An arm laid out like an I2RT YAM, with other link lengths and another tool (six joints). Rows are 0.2 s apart.
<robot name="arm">
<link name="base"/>
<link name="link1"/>
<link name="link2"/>
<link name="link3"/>
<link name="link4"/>
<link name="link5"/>
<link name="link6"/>
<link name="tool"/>
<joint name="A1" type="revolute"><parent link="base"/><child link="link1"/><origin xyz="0 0 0.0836" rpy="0 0 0"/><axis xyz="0 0 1"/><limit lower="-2.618" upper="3.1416"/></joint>
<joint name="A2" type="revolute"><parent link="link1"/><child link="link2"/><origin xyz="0.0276 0.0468 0.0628" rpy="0 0 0"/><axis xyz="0 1 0"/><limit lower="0" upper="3.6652"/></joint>
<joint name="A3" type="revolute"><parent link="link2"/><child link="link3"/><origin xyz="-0.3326 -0.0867 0" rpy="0 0 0"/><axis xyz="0 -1 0"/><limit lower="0" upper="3.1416"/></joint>
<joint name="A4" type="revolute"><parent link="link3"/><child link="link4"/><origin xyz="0.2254 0.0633 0.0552" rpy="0 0 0"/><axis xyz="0 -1 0"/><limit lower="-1.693" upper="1.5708"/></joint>
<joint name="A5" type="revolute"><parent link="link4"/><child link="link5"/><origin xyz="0.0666 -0.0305 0.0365" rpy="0 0 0"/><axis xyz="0 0 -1"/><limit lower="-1.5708" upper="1.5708"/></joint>
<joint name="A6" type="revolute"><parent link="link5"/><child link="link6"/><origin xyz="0.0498 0 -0.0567" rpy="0 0 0"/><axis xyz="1 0 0"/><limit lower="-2.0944" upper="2.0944"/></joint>
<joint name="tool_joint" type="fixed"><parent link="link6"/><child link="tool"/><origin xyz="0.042 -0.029 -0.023" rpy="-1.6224 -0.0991 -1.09"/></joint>
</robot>
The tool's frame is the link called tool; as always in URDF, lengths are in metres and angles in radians.
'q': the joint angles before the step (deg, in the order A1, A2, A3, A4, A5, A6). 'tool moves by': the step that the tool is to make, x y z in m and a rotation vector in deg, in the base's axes. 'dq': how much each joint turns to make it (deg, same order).
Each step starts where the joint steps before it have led.
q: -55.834, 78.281, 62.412, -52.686, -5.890, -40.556
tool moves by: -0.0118, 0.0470, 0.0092, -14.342, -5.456, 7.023
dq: 7.045, -15.960, -10.438, 9.013, 3.881, -2.153
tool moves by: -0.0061, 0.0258, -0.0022, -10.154, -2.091, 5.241
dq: 7.960, -9.416, -6.997, 6.257, 6.108, -1.648
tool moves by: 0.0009, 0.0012, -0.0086, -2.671, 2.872, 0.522
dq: 3.139, -0.147, -2.727, 2.142, 4.606, -0.858
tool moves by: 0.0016, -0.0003, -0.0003, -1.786, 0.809, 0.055
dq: 1.624, 0.031, -0.678, 1.172, 2.465, -0.224
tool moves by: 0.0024, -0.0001, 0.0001, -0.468, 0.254, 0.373
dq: 0.895, 0.291, -0.087, 0.444, 0.743, -0.001
